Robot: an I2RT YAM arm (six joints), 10 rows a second.
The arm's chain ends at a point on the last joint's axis. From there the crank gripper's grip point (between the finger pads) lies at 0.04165 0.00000 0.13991 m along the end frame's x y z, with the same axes.
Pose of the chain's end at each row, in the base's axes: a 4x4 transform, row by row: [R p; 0 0 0 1], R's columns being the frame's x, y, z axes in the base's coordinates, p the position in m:
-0.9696, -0.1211, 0.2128, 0.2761; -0.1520, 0.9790, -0.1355, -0.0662; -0.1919, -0.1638, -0.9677, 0.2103; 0, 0, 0, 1
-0.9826, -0.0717, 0.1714, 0.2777; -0.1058, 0.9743, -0.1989, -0.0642; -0.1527, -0.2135, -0.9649, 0.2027; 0, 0, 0, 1
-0.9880, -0.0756, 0.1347, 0.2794; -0.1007, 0.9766, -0.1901, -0.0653; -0.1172, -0.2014, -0.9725, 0.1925; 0, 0, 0, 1
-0.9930, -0.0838, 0.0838, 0.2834; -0.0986, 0.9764, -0.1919, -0.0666; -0.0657, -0.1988, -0.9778, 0.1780; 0, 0, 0, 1
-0.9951, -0.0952, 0.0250, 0.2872; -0.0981, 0.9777, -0.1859, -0.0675; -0.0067, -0.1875, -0.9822, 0.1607; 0, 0, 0, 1
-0.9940, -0.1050, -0.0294, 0.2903; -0.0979, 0.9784, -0.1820, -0.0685; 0.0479, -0.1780, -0.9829, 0.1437; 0, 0, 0, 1
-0.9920, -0.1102, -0.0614, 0.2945; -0.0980, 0.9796, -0.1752, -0.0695; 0.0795, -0.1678, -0.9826, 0.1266; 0, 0, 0, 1
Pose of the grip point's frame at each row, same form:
-0.9696, -0.1211, 0.2128, 0.2655; -0.1520, 0.9790, -0.1355, -0.0915; -0.1919, -0.1638, -0.9677, 0.0669; 0, 0, 0, 1
-0.9826, -0.0717, 0.1714, 0.2608; -0.1058, 0.9743, -0.1989, -0.0964; -0.1527, -0.2135, -0.9649, 0.0613; 0, 0, 0, 1
-0.9880, -0.0756, 0.1347, 0.2571; -0.1007, 0.9766, -0.1901, -0.0961; -0.1172, -0.2014, -0.9725, 0.0516; 0, 0, 0, 1
-0.9930, -0.0838, 0.0838, 0.2538; -0.0986, 0.9764, -0.1919, -0.0976; -0.0657, -0.1988, -0.9778, 0.0385; 0, 0, 0, 1
-0.9951, -0.0952, 0.0250, 0.2493; -0.0981, 0.9777, -0.1859, -0.0976; -0.0067, -0.1875, -0.9822, 0.0230; 0, 0, 0, 1
-0.9940, -0.1050, -0.0294, 0.2448; -0.0979, 0.9784, -0.1820, -0.0980; 0.0479, -0.1780, -0.9829, 0.0082; 0, 0, 0, 1
-0.9920, -0.1102, -0.0614, 0.2446; -0.0980, 0.9796, -0.1752, -0.0981; 0.0795, -0.1678, -0.9826, -0.0076; 0, 0, 0, 1

